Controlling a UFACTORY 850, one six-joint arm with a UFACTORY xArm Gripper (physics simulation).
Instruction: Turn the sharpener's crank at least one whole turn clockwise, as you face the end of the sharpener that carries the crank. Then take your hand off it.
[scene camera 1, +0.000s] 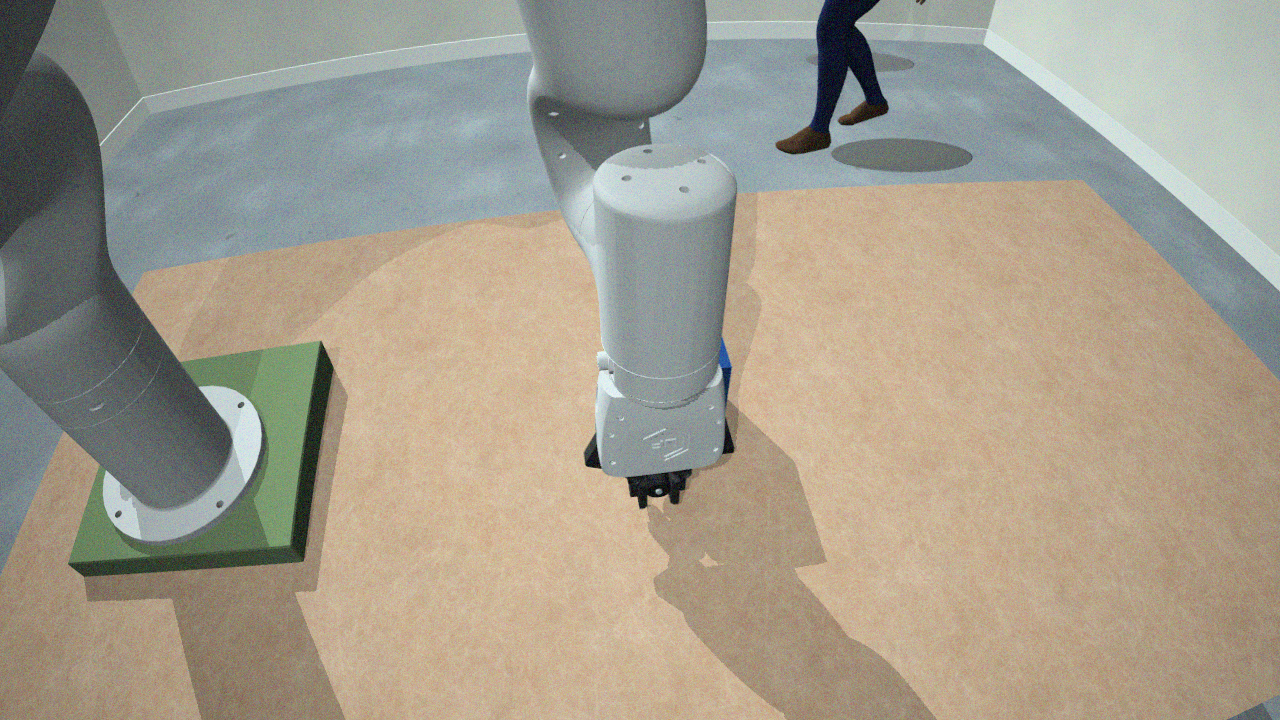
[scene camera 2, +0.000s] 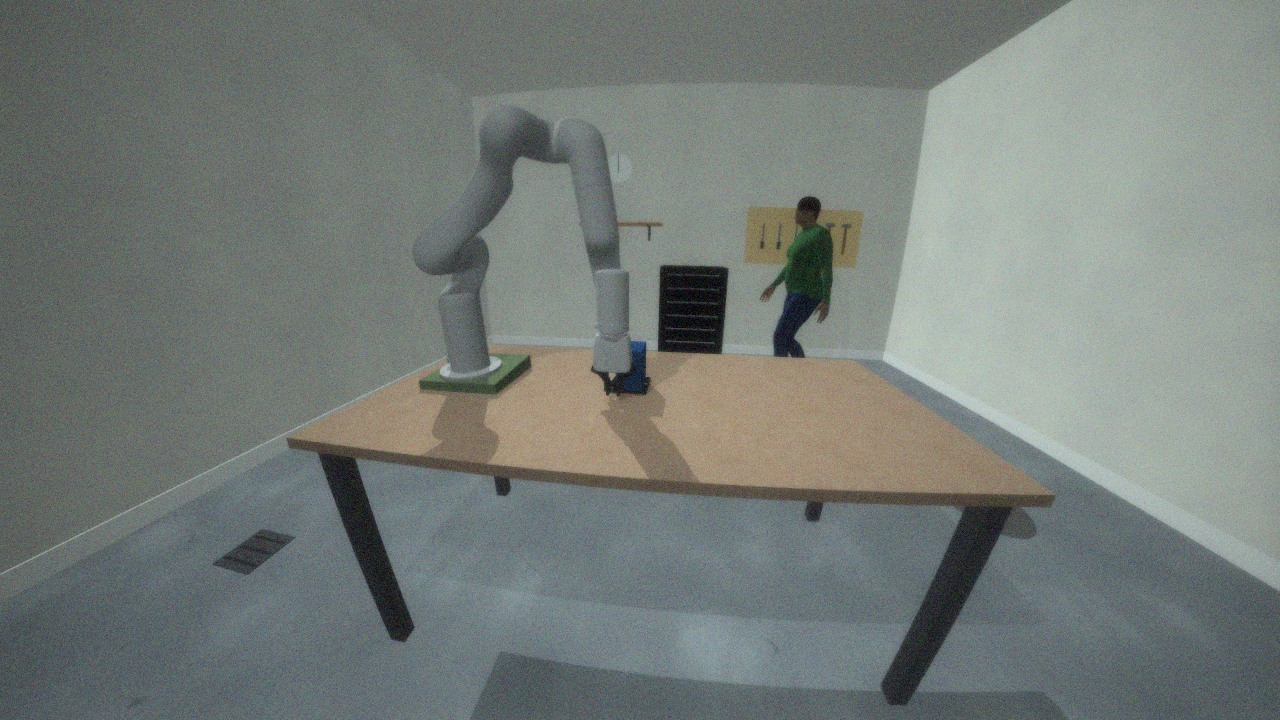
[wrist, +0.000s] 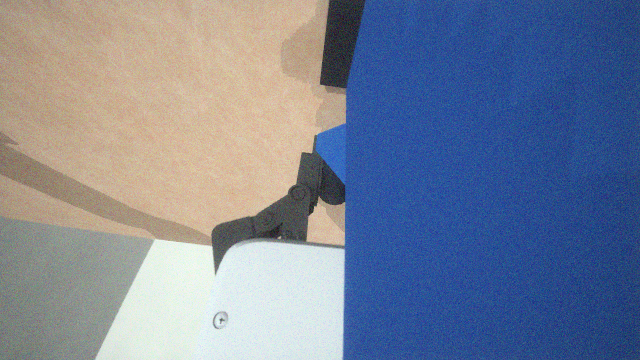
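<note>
The sharpener's blue body (scene camera 1: 725, 367) (scene camera 2: 638, 360) stands on a black base (scene camera 2: 637, 388) (wrist: 341, 45), mostly hidden behind my gripper in the first scene view. In the wrist view a large blue surface (wrist: 490, 180), which looks like the body, covers the right side. The end of the blue crank arm (wrist: 334, 147) shows beside it, with the dark crank handle (wrist: 334, 192) partly visible below. My gripper (scene camera 1: 658, 501) (scene camera 2: 613, 392) points down at the sharpener's near side and is shut on the crank handle. The other finger and the rest of the crank are hidden in the wrist view.
The sharpener stands on the wooden table (scene camera 1: 984, 402) (scene camera 2: 760, 429). The arm's green base block (scene camera 1: 277, 447) (scene camera 2: 510, 368) is to the left. A person (scene camera 1: 841, 71) (scene camera 2: 808, 264) is beyond the table. A black rack (scene camera 2: 662, 308) stands at the far wall.
</note>
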